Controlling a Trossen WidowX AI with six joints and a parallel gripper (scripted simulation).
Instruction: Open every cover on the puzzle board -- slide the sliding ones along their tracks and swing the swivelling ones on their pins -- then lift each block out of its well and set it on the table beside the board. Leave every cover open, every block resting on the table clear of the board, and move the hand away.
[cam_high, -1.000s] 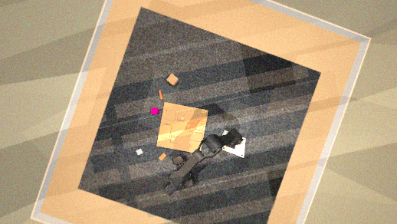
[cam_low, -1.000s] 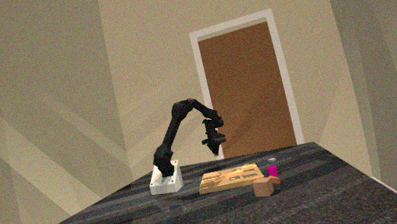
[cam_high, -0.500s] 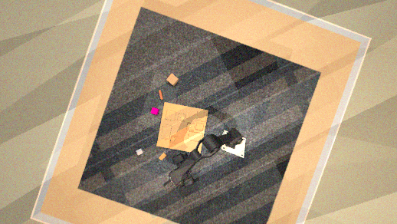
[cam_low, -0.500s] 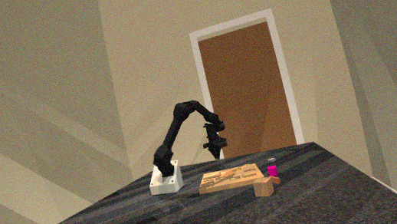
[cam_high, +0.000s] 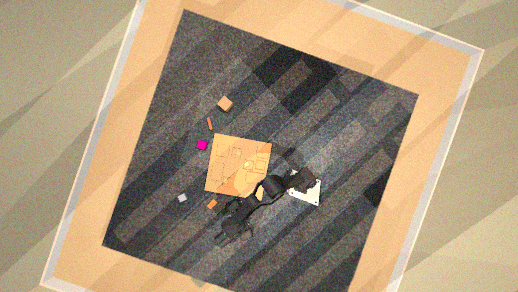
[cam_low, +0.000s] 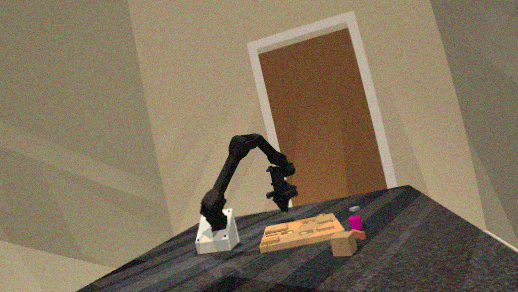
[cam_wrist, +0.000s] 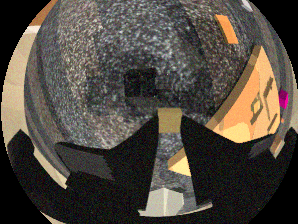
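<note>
Now: the tan wooden puzzle board 23 cm to the right of my gripper tip, 9 cm ahead of it and 3 cm below it. Also, from my gripper tip: magenta block: 30 cm ahead, 26 cm to the right, 3 cm below; then orange block: 38 cm to the right, 30 cm ahead, 4 cm below; then grey block: 31 cm ahead, 5 cm below, 3 cm to the left.
</note>
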